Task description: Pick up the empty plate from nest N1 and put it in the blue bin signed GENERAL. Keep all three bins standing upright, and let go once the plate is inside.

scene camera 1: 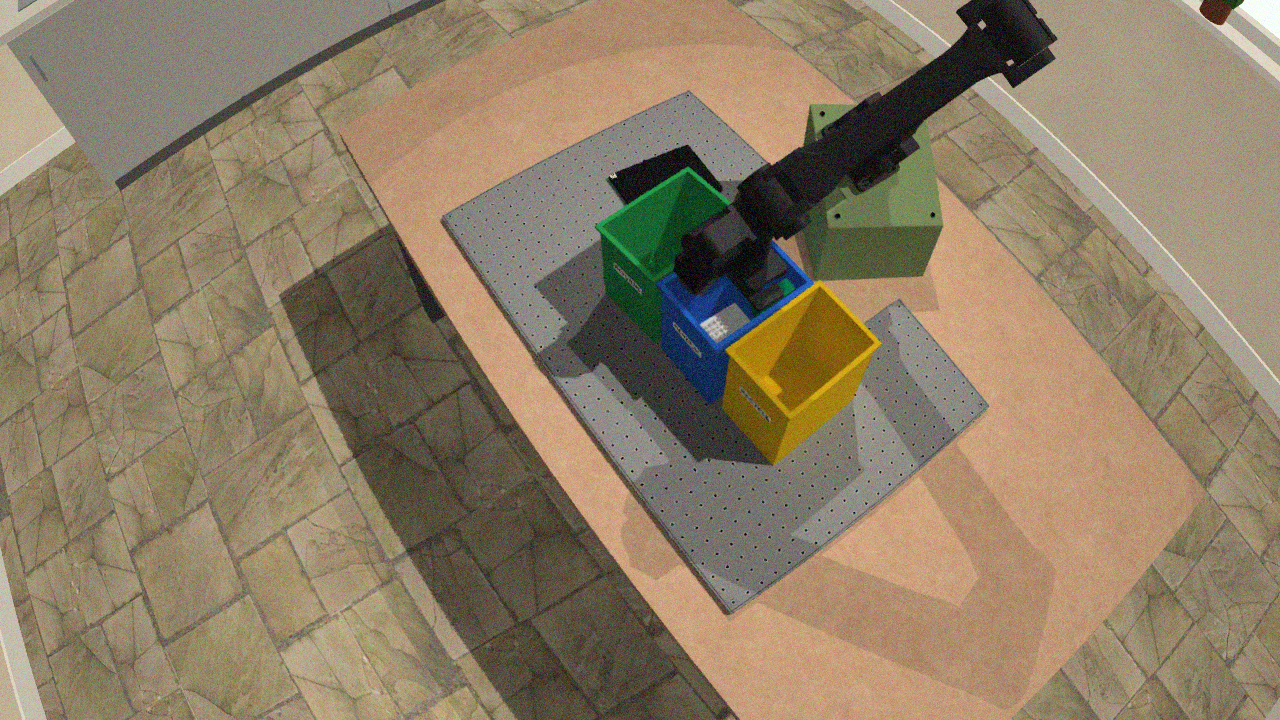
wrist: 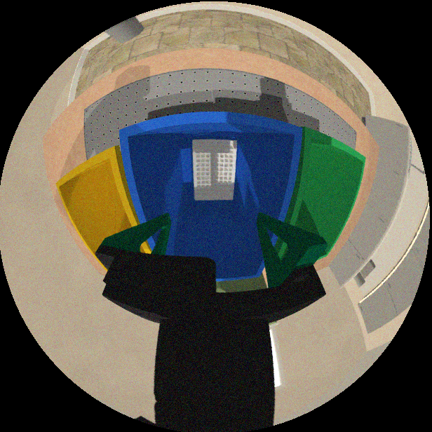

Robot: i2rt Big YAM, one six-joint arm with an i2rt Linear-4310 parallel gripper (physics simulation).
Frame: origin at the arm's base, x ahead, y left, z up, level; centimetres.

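Seen in the pictures: gripper, fingertip midpoint: [scene camera 1: 737, 291].
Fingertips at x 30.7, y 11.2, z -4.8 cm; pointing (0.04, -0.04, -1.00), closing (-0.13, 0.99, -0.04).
Offsets run from my fingertips to a thing's top centre. "spot": to the spot under its first point. Level surfaces: height alone.
The plate @(dx +1.7, dy -0.5, dz -13.5 cm) [scene camera 1: 729, 315] [wrist: 213, 170], grey with white gridded patches, lies inside the blue bin @(dx +0.3, dy +0.2, dz +2.7 cm) [scene camera 1: 702, 371] [wrist: 210, 118], near its front wall and apart from the fingers. Whether it lies fully flat on the bin floor I cannot tell. My gripper [scene camera 1: 759, 291] [wrist: 213, 217] is open and empty over the blue bin, its green fingers spread wide; in the scene view the arm hides part of them. The blue bin stands upright between the upright green bin @(spot: dx +11.1, dy -11.1, dz -10.7 cm) [scene camera 1: 631, 304] [wrist: 332, 185] and the upright yellow bin @(dx -2.8, dy +13.1, dz +2.7 cm) [scene camera 1: 827, 402] [wrist: 92, 200]. Nest N1 cannot be made out.
The bins stand close together on a grey perforated board @(dz -15.3 cm) [scene camera 1: 742, 528] [wrist: 125, 95] on the tan table @(dz -16.6 cm) [scene camera 1: 1074, 376]. A flat black pad @(spot: dx -7.1, dy -35.6, dz -14.1 cm) [scene camera 1: 657, 170] lies behind the green bin. A pale green box [scene camera 1: 872, 254] stands beneath the arm, close to the blue bin.
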